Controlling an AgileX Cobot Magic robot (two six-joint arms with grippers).
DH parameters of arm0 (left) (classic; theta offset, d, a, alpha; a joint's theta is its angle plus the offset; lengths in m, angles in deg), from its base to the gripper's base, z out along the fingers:
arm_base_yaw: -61.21 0.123 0 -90
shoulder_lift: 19.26 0 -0.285 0
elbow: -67.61 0 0.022 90
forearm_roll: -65.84 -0.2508 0 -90
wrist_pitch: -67.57 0 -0.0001 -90
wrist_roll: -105.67 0.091 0 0
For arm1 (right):
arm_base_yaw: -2.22 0.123 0 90
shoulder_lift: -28.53 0 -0.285 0
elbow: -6.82 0 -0.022 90
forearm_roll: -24.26 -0.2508 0 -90
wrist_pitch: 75.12 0 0.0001 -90
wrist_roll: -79.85 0.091 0 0
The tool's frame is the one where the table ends.
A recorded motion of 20 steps. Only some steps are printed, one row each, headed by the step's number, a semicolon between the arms.
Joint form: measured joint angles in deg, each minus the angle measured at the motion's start. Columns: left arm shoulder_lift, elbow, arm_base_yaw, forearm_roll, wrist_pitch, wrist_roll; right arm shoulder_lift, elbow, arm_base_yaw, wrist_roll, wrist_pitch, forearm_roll.
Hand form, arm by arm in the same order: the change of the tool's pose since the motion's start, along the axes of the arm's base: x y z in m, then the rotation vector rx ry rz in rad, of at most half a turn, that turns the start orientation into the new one. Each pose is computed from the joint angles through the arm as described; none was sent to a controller.
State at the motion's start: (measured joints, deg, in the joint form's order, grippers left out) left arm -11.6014 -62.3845 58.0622 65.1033 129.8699 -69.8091; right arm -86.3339 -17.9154 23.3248 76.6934 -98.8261 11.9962
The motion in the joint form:
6: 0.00 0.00 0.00 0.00 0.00 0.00; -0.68 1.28 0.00 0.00 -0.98 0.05
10: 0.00 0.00 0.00 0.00 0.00 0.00; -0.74 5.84 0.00 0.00 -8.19 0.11
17: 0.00 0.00 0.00 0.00 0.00 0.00; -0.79 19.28 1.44 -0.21 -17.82 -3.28
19: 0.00 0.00 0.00 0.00 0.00 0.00; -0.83 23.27 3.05 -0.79 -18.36 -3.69
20: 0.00 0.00 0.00 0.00 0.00 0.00; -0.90 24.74 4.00 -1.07 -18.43 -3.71
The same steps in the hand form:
6: 0.0000 0.0000 0.0000 0.0000 0.0000 0.0000; 0.0039 0.0018 0.0003 -0.0002 0.0066 0.0030
10: 0.0000 0.0000 0.0000 0.0000 0.0000 0.0000; 0.0119 0.0071 0.0140 0.0012 0.0548 0.0220
17: 0.0000 0.0000 0.0000 0.0000 0.0000 0.0000; 0.0415 0.0352 0.0660 0.0916 0.0140 0.0487
19: 0.0000 0.0000 0.0000 0.0000 0.0000 0.0000; 0.0478 0.0503 0.0837 0.1181 -0.0400 0.0876
20: 0.0000 0.0000 0.0000 0.0000 0.0000 0.0000; 0.0489 0.0580 0.0901 0.1264 -0.0616 0.1099

